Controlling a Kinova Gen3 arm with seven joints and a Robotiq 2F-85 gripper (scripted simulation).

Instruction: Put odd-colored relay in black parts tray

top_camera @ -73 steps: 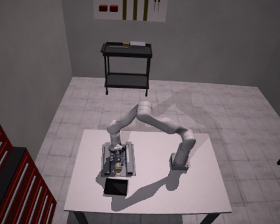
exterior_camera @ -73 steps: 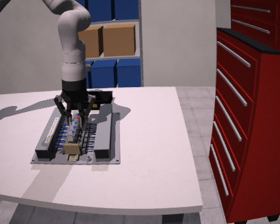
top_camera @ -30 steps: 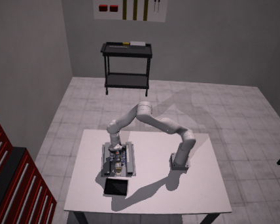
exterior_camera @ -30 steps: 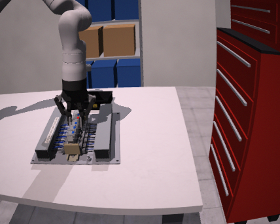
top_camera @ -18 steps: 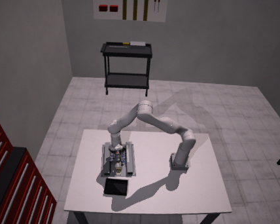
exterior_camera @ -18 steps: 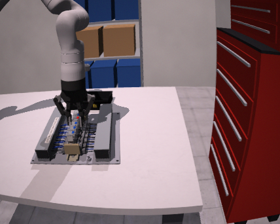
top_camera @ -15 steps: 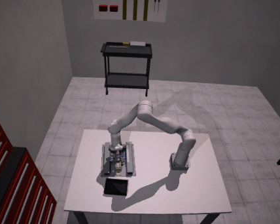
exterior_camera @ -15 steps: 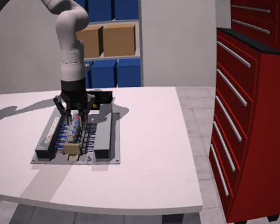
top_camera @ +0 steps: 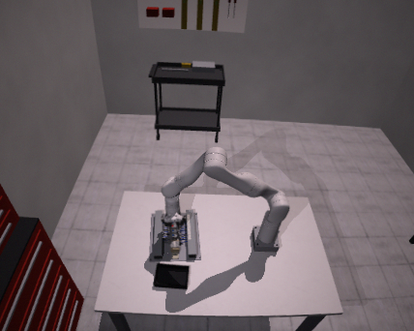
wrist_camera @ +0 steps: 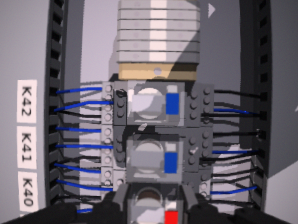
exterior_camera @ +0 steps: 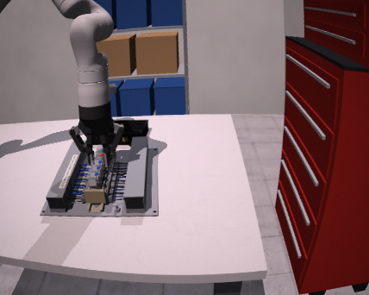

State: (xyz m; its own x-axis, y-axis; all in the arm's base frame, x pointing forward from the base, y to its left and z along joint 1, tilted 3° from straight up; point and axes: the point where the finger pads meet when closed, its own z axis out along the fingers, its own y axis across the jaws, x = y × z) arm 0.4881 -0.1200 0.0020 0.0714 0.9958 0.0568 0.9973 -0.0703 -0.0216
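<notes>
Now: the red-button relay 1 cm below my hand. Also, from my hand: black parts tray 4 cm ahead, 27 cm to the left, 4 cm below.
</notes>
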